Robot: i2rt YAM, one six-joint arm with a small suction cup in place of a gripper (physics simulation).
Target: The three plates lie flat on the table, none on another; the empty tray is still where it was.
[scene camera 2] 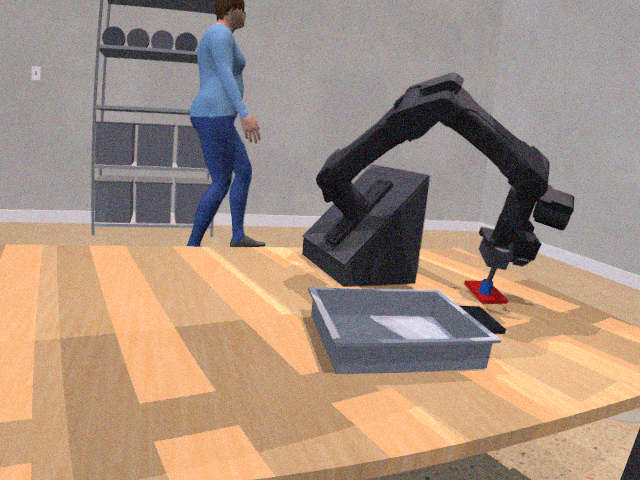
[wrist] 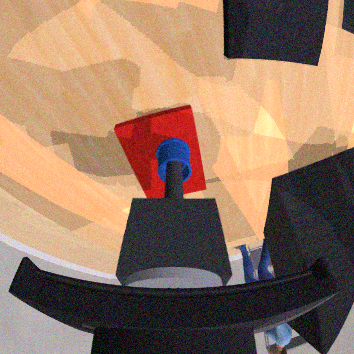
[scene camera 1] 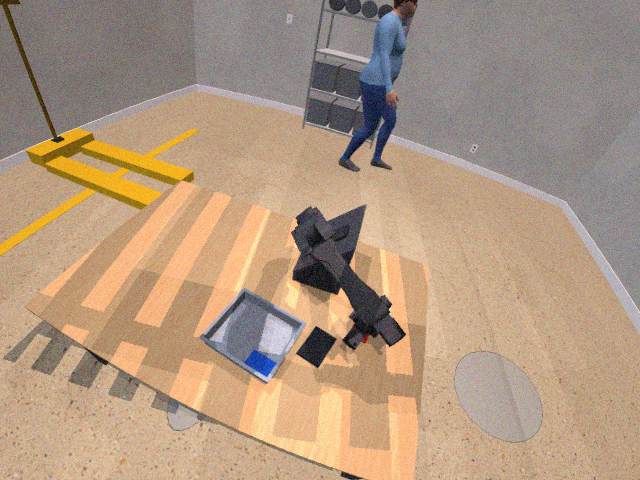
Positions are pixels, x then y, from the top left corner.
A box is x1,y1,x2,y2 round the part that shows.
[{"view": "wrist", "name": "suction cup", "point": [172,148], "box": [8,137,338,353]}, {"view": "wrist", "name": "red plate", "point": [139,137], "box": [113,104,205,197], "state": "gripped by the suction cup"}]
